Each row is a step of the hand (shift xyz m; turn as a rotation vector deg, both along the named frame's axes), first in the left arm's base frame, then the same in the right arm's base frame.
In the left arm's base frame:
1: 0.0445 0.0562 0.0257 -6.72 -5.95 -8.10
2: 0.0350 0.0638 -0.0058 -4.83 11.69 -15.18
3: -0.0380 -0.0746 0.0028 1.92 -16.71 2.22
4: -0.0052 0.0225 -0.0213 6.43 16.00 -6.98
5: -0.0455 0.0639 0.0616 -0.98 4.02 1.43
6: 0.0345 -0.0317 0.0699 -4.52 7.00 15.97
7: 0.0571 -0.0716 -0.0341 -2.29 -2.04 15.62
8: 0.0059 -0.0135 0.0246 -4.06 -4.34 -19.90
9: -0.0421 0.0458 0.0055 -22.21 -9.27 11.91
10: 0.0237 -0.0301 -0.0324 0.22 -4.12 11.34
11: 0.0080 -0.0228 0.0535 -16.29 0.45 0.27
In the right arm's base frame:
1: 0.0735 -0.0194 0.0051 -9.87 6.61 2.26
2: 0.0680 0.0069 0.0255 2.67 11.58 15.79
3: -0.0779 -0.0035 -0.0306 -9.72 0.60 -13.89
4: 0.0090 0.0159 0.0256 14.71 6.35 9.45
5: 0.0179 -0.0796 0.0574 2.20 -2.16 3.11
6: 0.0116 -0.0528 -0.0645 3.39 -17.37 3.37
7: -0.0115 0.0577 -0.0780 -1.20 -15.24 -4.46
8: -0.0020 -0.0200 -0.0204 -8.24 18.37 5.08
9: 0.0014 -0.0229 0.0581 -20.96 -16.31 3.98
10: -0.0072 0.0414 -0.0275 -1.30 -10.19 -6.33
11: -0.0034 -0.0457 -0.0367 -11.44 -4.85 10.54

